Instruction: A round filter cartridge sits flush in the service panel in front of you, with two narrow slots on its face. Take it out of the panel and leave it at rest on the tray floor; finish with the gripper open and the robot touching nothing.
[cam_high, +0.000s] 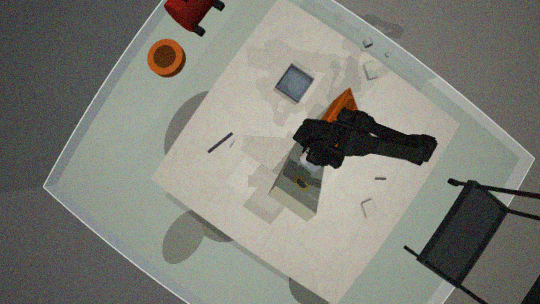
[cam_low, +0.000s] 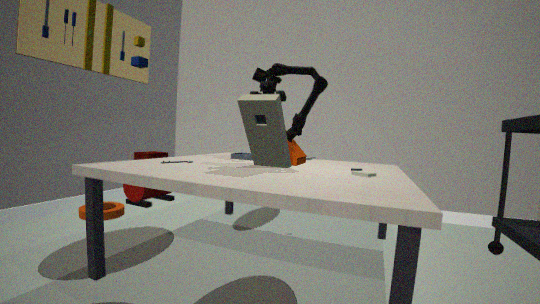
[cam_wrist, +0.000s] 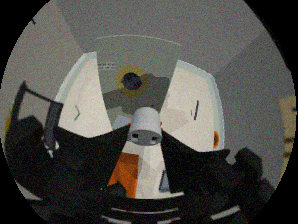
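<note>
Now: gripper tip 310 mm past the blue-grey tray, 230 mm to the left of it and 280 mm above it. From my gripper tip the other things lie so: grey service panel (70 mm ahead, 50 mm to the left, 110 mm below); round filter cartridge (right at my gripper tip).
</note>
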